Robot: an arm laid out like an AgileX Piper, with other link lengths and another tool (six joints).
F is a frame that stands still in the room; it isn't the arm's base.
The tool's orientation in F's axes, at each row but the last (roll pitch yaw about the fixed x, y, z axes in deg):
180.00 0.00 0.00
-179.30 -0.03 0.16
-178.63 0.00 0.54
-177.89 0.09 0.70
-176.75 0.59 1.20
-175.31 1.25 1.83
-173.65 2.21 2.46
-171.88 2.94 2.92
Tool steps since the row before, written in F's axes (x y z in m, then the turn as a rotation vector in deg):
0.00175 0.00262 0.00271 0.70 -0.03 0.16
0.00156 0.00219 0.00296 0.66 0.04 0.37
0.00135 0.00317 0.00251 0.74 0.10 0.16
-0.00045 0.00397 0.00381 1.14 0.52 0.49
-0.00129 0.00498 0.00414 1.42 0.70 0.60
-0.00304 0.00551 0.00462 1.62 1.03 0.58
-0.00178 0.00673 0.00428 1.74 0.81 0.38
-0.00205 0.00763 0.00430 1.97 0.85 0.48
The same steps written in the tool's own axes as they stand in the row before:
0.00175 -0.00262 -0.00271 0.70 0.03 -0.16
0.00157 -0.00222 -0.00293 0.66 -0.04 -0.37
0.00138 -0.00322 -0.00243 0.74 -0.10 -0.16
-0.00041 -0.00411 -0.00366 1.15 -0.52 -0.47
-0.00123 -0.00523 -0.00384 1.43 -0.70 -0.58
-0.00296 -0.00596 -0.00408 1.64 -1.02 -0.53
-0.00165 -0.00723 -0.00344 1.76 -0.78 -0.36
-0.00188 -0.00824 -0.00308 1.98 -0.82 -0.47

